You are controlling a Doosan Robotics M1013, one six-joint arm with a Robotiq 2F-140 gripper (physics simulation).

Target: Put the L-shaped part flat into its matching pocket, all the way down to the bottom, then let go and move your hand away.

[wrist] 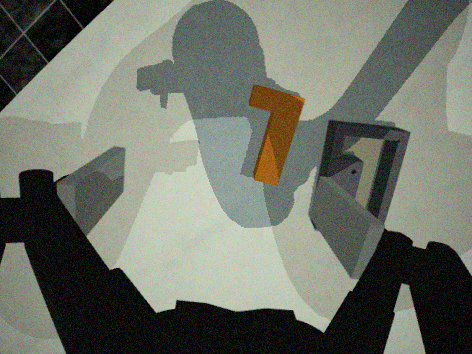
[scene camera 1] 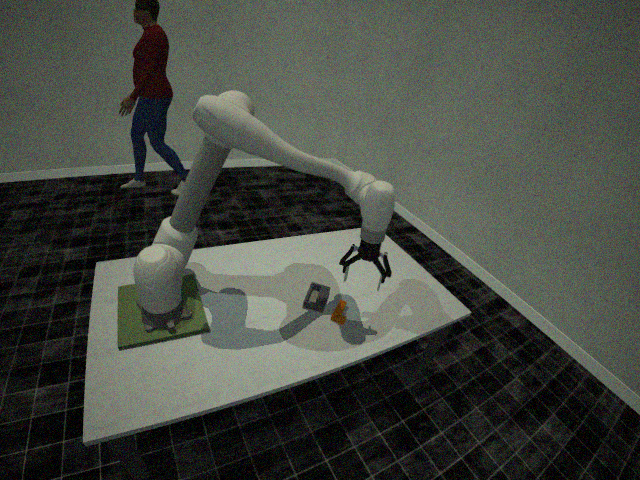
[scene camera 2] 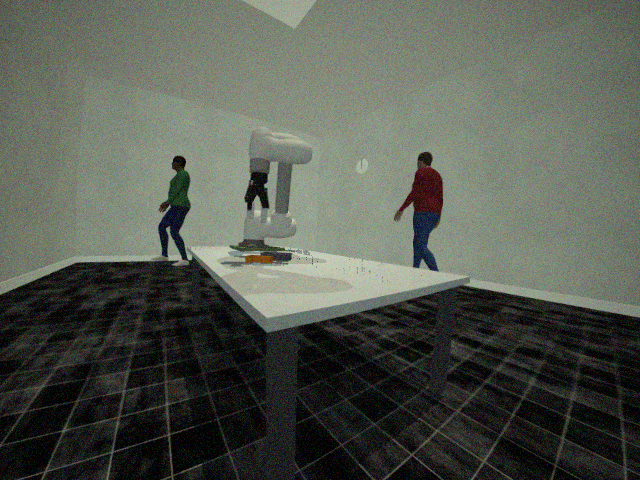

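Pixels of known places: gripper, fingertip midpoint: [wrist: 222, 183] [scene camera 1: 361, 284] [scene camera 2: 257, 221]; arm's base, origin of the base link: [scene camera 1: 163, 309] [scene camera 2: 253, 246].
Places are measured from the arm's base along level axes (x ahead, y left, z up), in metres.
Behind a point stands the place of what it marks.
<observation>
The orange L-shaped part [scene camera 1: 339, 312] {x 0.630, y -0.334, z 0.010 m} [scene camera 2: 258, 259] {x 0.650, y -0.330, z -0.006 m} [wrist: 285, 120] {x 0.624, y -0.327, z 0.010 m} lies flat on the white table, outside the dark grey pocket block. The pocket block [scene camera 1: 325, 297] {x 0.628, y -0.237, z 0.016 m} [scene camera 2: 281, 256] {x 0.669, y -0.214, z 0.005 m} [wrist: 396, 170] {x 0.568, y -0.187, z 0.016 m} sits beside it, a small gap apart, with a light-bottomed recess. My gripper [scene camera 1: 361, 283] {x 0.682, y -0.360, z 0.170 m} [scene camera 2: 257, 219] {x 0.682, y -0.360, z 0.170 m} [wrist: 222, 183] {x 0.682, y -0.360, z 0.170 m} is open and empty, well above the table. In the wrist view the part shows between the fingers and farther up the picture, below their height. The right finger hides the lower part of the block there.
The arm stands on a green base plate [scene camera 1: 126, 320] {x -0.146, y 0.004, z -0.002 m} on the white table [scene camera 1: 206, 382] {x 0.035, y -0.363, z -0.020 m} [scene camera 2: 387, 291] {x 1.299, y -0.313, z -0.020 m}. A person in a red top [scene camera 1: 150, 62] [scene camera 2: 428, 191] stands on the floor behind the table. A person in a green top [scene camera 2: 179, 188] also stands behind it.
</observation>
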